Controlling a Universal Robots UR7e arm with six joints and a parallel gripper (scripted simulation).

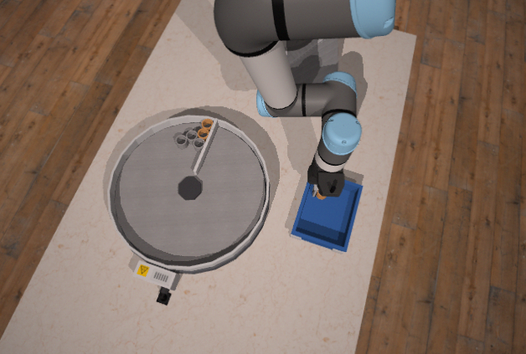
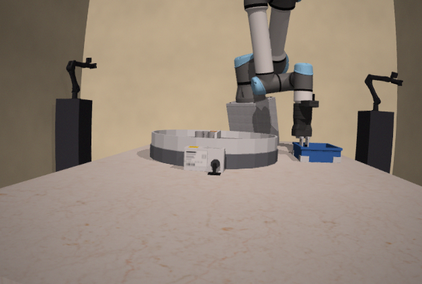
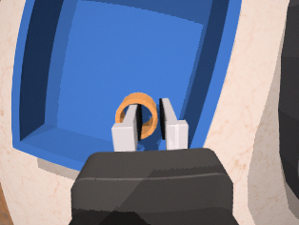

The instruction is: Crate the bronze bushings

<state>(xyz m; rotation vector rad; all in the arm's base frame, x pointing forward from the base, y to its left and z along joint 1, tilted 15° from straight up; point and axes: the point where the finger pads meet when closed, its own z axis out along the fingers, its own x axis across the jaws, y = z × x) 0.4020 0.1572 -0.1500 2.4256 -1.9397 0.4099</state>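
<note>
Right now my hand is 50 mm short of the blue crate and 30 mm to the right of it. From my hand the other things lie so: grey turning table: 340 mm to the right, 90 mm ahead, 20 mm above.
</note>
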